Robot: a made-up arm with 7 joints.
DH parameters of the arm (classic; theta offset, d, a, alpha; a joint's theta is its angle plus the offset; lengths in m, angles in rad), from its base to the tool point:
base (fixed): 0 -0.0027 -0.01 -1.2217
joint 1: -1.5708 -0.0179 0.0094 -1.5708
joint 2: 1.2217 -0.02 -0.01 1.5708
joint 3: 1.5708 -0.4 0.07 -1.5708
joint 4: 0 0.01 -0.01 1.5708
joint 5: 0 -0.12 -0.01 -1.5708
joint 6: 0 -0.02 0.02 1.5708
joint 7: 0 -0.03 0.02 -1.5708
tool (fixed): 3.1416 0.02 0 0
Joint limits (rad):
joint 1: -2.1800..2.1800
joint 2: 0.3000..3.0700
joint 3: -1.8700..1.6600
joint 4: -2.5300..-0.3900
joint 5: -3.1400..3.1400
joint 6: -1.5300..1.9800
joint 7: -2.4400..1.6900
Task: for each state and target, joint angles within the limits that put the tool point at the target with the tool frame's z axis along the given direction. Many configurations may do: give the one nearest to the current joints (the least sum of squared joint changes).
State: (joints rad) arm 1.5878 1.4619 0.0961 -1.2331 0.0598 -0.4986 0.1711
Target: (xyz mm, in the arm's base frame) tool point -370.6 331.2 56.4 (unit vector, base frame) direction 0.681 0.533 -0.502
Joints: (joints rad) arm 1.8736 1.1998 -0.1549 -0.7625 -0.2997 -0.2028 -0.1366
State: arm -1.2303 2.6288 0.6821 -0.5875 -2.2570 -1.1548 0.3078
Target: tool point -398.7 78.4 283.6 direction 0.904 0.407 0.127
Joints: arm -1.2231 2.9974 0.2724 -0.9931 -2.5454 -1.3624 -0.2526
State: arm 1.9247 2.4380 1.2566 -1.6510 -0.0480 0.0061 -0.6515
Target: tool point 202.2 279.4 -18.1 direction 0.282 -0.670 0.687
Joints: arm 1.8575 2.0645 1.2106 -2.0537 0.0892 -0.0762 -0.5672
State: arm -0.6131 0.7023 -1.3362 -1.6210 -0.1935 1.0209 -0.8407
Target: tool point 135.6 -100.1 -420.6 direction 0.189 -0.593 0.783
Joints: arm -0.3599 0.3838 -1.4069 -1.7048 -0.4239 0.7177 -0.7474
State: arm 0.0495 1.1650 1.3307 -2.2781 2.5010 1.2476 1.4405
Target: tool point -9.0 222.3 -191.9 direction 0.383 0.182 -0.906
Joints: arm 0.0664 0.4588 1.4021 -2.5300 2.6486 1.6942 0.9357
